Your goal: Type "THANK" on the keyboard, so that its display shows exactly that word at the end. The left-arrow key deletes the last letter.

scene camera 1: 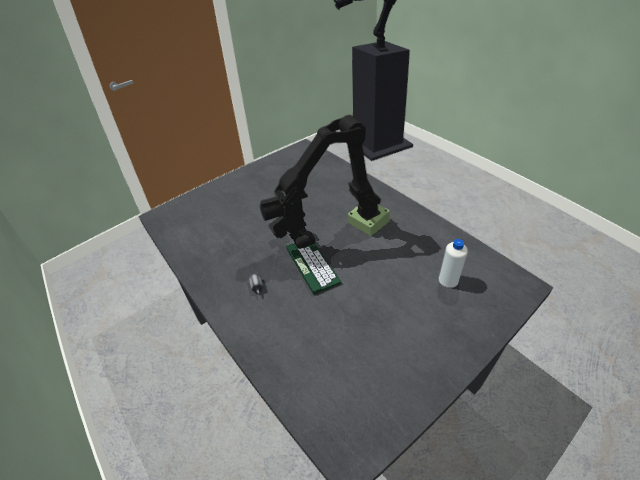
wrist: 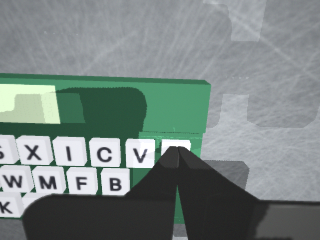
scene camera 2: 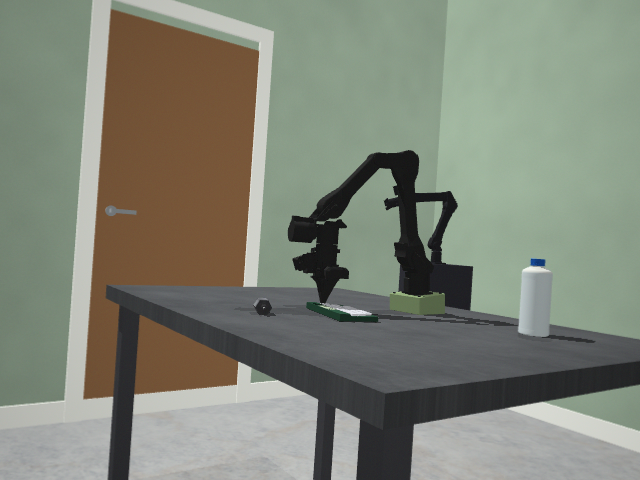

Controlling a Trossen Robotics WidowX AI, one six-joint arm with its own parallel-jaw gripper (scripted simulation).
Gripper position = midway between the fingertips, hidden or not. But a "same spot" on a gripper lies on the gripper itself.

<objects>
gripper: scene camera 1 298, 244; wrist; scene camera 2
white bottle: scene camera 1; scene camera 2; not seen in the wrist view (out of frame)
same spot on gripper: [wrist: 207, 198] = [scene camera 2: 318, 284]
same spot on white bottle: [scene camera 1: 456, 252] = [scene camera 2: 536, 268]
</objects>
